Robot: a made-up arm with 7 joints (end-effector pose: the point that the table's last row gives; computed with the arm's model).
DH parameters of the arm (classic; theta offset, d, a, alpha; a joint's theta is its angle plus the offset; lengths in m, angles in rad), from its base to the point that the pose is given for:
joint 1: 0 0.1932 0 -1.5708
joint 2: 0 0 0 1.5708
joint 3: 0 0.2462 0.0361 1.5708
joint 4: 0 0 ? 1.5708
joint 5: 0 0.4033 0 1.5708
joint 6: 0 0 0.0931 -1.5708
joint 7: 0 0.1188 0 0
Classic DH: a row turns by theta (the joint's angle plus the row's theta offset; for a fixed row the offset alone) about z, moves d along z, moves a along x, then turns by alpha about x.
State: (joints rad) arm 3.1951 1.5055 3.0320 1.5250 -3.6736 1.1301 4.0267
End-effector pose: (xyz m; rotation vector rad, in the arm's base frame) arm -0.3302 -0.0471 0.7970 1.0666 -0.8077 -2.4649
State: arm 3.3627 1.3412 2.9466 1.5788 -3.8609 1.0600 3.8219
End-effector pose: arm -0.2224 -0.1262 0.8399 0.9229 -0.6373 -2.7747
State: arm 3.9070 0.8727 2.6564 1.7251 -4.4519 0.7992 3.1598
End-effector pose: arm 0.1728 -0.1771 0.8589 -0.1139 0.6476 2.5159
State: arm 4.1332 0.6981 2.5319 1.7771 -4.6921 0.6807 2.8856
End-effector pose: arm 0.3017 -0.1208 0.8331 -0.0007 0.8672 2.1242
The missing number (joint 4, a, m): 0.0912
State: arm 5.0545 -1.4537 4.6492 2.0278 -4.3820 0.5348 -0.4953
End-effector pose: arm -0.6548 0.3700 0.2100 -1.3925 -0.0231 2.3234
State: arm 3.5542 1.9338 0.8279 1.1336 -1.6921 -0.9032 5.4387
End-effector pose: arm 0.1067 -0.4118 -0.0275 1.3620 -0.4287 1.6753
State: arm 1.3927 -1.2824 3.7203 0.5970 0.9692 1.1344 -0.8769
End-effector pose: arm 0.2662 0.0333 -0.1319 -0.8399 0.8606 0.0417
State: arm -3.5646 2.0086 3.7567 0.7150 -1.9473 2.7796 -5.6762
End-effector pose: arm -0.1706 0.1933 0.4790 -0.2263 -2.1751 0.4858
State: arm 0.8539 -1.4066 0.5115 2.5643 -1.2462 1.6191 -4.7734
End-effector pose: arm -0.4332 -0.4580 0.5856 -0.3415 0.8906 -1.2203
